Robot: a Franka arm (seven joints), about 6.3 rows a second.
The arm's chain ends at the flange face. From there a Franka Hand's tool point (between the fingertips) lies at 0.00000 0.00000 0.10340 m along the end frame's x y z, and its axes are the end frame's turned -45 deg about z.
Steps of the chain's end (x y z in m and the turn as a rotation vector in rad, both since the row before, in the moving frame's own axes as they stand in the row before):
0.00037, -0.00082, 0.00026, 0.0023, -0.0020, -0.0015
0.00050, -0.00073, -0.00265, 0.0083, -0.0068, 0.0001
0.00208, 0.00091, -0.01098, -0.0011, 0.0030, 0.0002
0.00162, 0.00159, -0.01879, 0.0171, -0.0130, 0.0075
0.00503, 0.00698, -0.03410, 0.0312, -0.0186, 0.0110
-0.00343, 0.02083, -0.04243, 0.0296, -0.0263, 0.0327
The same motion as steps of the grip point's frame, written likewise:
0.00086, -0.00063, 0.00026, 0.0030, 0.0002, -0.0015
0.00098, -0.00127, -0.00266, 0.0107, 0.0011, 0.0001
0.00097, 0.00241, -0.01098, -0.0029, 0.0013, 0.0002
0.00033, 0.00007, -0.01881, 0.0213, 0.0029, 0.0075
-0.00044, 0.00486, -0.03417, 0.0352, 0.0089, 0.0110
-0.01685, 0.00822, -0.04251, 0.0395, 0.0023, 0.0327

